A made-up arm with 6 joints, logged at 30 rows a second.
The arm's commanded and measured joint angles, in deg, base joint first. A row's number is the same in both.
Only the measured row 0 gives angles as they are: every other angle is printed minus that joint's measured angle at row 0.
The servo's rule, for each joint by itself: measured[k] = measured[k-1] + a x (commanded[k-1-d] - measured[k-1]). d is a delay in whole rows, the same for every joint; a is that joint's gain. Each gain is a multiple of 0.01, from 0.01 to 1. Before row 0 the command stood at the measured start. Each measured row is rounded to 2 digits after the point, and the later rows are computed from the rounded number. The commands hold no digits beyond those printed.
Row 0, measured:
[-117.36 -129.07 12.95 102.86 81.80 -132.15]
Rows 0 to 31, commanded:
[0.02 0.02 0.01 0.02 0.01 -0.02]
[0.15 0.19 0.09 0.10 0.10 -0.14]
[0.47 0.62 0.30 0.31 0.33 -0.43]
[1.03 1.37 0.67 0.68 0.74 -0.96]
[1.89 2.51 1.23 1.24 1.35 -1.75]
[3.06 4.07 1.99 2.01 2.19 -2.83]
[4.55 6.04 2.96 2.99 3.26 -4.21]
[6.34 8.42 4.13 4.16 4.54 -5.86]
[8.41 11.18 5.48 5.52 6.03 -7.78]
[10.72 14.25 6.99 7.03 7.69 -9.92]
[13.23 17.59 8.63 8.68 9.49 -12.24]
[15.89 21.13 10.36 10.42 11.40 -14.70]
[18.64 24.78 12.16 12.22 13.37 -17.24]
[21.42 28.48 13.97 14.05 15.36 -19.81]
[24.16 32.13 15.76 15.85 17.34 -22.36]
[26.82 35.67 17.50 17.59 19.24 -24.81]
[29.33 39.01 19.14 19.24 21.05 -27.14]
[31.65 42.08 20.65 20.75 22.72 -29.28]
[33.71 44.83 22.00 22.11 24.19 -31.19]
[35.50 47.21 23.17 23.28 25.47 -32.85]
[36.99 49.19 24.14 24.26 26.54 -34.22]
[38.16 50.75 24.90 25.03 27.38 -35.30]
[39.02 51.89 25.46 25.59 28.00 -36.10]
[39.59 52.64 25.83 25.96 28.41 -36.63]
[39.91 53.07 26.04 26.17 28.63 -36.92]
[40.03 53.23 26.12 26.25 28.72 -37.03]
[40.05 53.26 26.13 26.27 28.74 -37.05]
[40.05 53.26 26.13 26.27 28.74 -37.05]
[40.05 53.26 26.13 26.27 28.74 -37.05]
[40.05 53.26 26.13 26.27 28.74 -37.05]
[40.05 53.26 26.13 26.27 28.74 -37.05]
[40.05 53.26 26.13 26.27 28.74 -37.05]
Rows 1 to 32, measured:
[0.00 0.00 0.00 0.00 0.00 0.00]
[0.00 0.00 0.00 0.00 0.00 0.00]
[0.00 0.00 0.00 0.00 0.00 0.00]
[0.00 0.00 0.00 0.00 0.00 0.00]
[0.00 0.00 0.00 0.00 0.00 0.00]
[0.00 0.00 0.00 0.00 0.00 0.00]
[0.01 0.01 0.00 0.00 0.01 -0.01]
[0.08 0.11 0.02 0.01 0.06 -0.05]
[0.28 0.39 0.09 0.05 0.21 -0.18]
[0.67 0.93 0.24 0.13 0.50 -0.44]
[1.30 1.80 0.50 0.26 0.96 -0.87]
[2.22 3.05 0.89 0.47 1.62 -1.52]
[3.43 4.69 1.43 0.77 2.51 -2.41]
[4.94 6.74 2.13 1.18 3.61 -3.55]
[6.74 9.18 3.00 1.70 4.92 -4.95]
[8.81 11.97 4.04 2.34 6.42 -6.59]
[11.11 15.06 5.23 3.10 8.08 -8.45]
[13.60 18.40 6.56 3.98 9.87 -10.51]
[16.22 21.91 8.02 4.97 11.76 -12.73]
[18.92 25.52 9.57 6.06 13.70 -15.07]
[21.64 29.16 11.18 7.23 15.67 -17.48]
[24.33 32.74 12.82 8.47 17.60 -19.90]
[26.93 36.19 14.46 9.76 19.46 -22.29]
[29.38 39.43 16.07 11.08 21.22 -24.60]
[31.63 42.40 17.61 12.40 22.82 -26.77]
[33.64 45.05 19.06 13.71 24.25 -28.78]
[35.38 47.33 20.38 14.98 25.49 -30.58]
[36.83 49.21 21.56 16.19 26.51 -32.14]
[37.97 50.68 22.57 17.32 27.31 -33.45]
[38.81 51.76 23.42 18.36 27.90 -34.50]
[39.38 52.48 24.10 19.30 28.29 -35.30]
[39.72 52.89 24.63 20.13 28.52 -35.87]
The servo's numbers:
d 6
a 0.52 0.55 0.26 0.12 0.54 0.33

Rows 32 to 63, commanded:
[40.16 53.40 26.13 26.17 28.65 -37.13]
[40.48 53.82 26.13 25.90 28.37 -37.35]
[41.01 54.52 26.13 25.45 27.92 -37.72]
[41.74 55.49 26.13 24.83 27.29 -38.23]
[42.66 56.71 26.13 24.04 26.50 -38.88]
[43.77 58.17 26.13 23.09 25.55 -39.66]
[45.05 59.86 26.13 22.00 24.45 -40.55]
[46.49 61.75 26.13 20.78 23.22 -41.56]
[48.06 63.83 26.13 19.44 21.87 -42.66]
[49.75 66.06 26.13 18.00 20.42 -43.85]
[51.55 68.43 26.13 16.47 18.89 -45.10]
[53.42 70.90 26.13 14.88 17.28 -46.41]
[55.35 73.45 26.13 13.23 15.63 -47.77]
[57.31 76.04 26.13 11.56 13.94 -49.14]
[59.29 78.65 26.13 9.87 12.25 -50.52]
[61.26 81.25 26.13 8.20 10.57 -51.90]
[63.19 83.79 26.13 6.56 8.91 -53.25]
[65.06 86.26 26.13 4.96 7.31 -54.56]
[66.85 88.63 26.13 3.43 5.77 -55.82]
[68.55 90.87 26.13 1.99 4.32 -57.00]
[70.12 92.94 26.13 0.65 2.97 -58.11]
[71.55 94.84 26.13 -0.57 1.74 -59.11]
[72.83 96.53 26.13 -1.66 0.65 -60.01]
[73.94 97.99 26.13 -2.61 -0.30 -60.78]
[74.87 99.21 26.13 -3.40 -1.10 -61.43]
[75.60 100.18 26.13 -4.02 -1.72 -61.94]
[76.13 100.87 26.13 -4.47 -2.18 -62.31]
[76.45 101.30 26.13 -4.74 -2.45 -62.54]
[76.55 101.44 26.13 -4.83 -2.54 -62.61]
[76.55 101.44 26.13 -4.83 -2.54 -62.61]
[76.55 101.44 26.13 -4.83 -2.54 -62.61]
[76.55 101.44 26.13 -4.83 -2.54 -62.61]
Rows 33 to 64, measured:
[39.89 53.09 25.02 20.87 28.64 -36.26]
[39.97 53.18 25.31 21.52 28.69 -36.52]
[40.01 53.22 25.52 22.09 28.72 -36.69]
[40.03 53.24 25.68 22.59 28.73 -36.81]
[40.04 53.25 25.80 23.03 28.74 -36.89]
[40.05 53.26 25.89 23.42 28.74 -36.94]
[40.11 53.34 25.95 23.75 28.69 -37.00]
[40.30 53.60 26.00 24.01 28.52 -37.12]
[40.67 54.11 26.03 24.18 28.20 -37.32]
[41.23 54.87 26.06 24.26 27.71 -37.62]
[41.97 55.88 26.08 24.23 27.06 -38.04]
[42.91 57.14 26.09 24.09 26.24 -38.57]
[44.02 58.64 26.10 23.84 25.27 -39.22]
[45.30 60.35 26.11 23.47 24.16 -39.99]
[46.74 62.26 26.12 22.99 22.92 -40.87]
[48.31 64.35 26.12 22.39 21.57 -41.85]
[49.99 66.59 26.12 21.68 20.12 -42.92]
[51.77 68.96 26.12 20.86 18.59 -44.07]
[53.63 71.43 26.12 19.94 16.99 -45.29]
[55.54 73.97 26.12 18.93 15.34 -46.56]
[57.49 76.54 26.12 17.84 13.67 -47.87]
[59.45 79.13 26.12 16.68 12.00 -49.20]
[61.39 81.69 26.12 15.47 10.33 -50.54]
[63.30 84.20 26.12 14.21 8.70 -51.87]
[65.15 86.64 26.12 12.92 7.12 -53.17]
[66.92 88.97 26.12 11.61 5.61 -54.43]
[68.58 91.15 26.12 10.29 4.18 -55.64]
[70.12 93.18 26.12 8.99 2.86 -56.79]
[71.53 95.02 26.12 7.71 1.67 -57.85]
[72.78 96.65 26.12 6.47 0.61 -58.82]
[73.87 98.06 26.12 5.29 -0.31 -59.68]
[74.77 99.23 26.12 4.17 -1.07 -60.43]

